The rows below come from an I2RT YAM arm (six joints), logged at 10 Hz.
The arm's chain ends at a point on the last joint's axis. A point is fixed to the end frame.
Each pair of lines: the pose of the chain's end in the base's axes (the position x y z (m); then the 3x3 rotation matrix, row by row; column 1 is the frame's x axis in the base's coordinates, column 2 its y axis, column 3 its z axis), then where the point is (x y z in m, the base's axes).
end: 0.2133, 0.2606, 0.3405; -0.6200, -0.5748, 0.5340; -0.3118, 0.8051, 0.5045; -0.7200, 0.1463, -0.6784
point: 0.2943 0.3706 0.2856
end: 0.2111, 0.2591, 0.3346; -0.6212, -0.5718, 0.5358; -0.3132, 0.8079, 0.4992; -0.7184, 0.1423, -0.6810
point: 0.2925 0.3686 0.2792
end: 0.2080, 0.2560, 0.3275; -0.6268, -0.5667, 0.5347; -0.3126, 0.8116, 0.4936; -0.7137, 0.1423, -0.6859
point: 0.2897 0.3648 0.2712
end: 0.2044, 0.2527, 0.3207; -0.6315, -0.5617, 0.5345; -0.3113, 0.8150, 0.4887; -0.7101, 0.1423, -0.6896
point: 0.2864 0.3609 0.2637
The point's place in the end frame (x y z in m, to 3 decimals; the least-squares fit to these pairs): -0.045 0.034 0.136
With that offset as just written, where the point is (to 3 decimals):
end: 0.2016, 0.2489, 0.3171; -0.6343, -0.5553, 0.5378; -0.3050, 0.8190, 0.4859; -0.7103, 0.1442, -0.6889
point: 0.284 0.357 0.260
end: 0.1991, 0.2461, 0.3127; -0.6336, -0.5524, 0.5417; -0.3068, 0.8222, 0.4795; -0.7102, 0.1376, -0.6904
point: 0.283 0.353 0.255
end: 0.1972, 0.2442, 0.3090; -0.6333, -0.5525, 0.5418; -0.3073, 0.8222, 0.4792; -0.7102, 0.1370, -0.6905
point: 0.281 0.351 0.252
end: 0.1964, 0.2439, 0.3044; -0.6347, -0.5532, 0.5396; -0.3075, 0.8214, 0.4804; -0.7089, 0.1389, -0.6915
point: 0.280 0.351 0.247
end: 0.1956, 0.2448, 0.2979; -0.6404, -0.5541, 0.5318; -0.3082, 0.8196, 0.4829; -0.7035, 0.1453, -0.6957
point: 0.278 0.352 0.240
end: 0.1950, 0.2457, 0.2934; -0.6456, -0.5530, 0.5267; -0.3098, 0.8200, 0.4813; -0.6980, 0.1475, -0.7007
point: 0.277 0.353 0.235
